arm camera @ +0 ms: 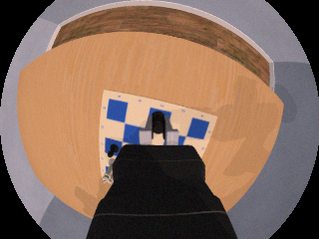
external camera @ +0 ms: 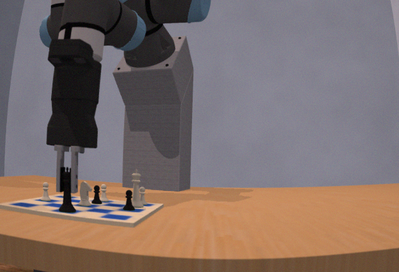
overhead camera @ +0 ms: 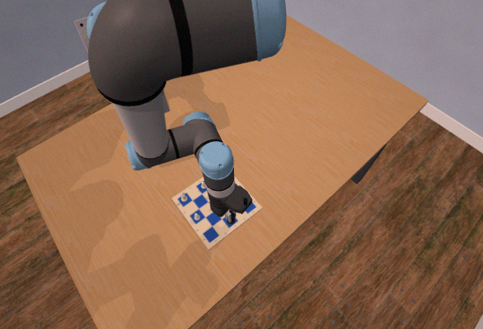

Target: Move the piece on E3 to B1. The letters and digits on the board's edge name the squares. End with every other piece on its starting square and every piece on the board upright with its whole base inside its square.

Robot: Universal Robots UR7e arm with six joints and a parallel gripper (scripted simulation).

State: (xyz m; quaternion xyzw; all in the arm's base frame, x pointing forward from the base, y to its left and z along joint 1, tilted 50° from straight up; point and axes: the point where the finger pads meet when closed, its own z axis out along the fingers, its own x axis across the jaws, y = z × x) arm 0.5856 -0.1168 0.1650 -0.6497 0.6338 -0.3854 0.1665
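Now: hand 10 mm above the black piece. From my hand the other things lie so: white king (110 mm to the left, 90 mm behind, 10 mm below); chessboard (80 mm behind, 50 mm below, 30 mm to the left).
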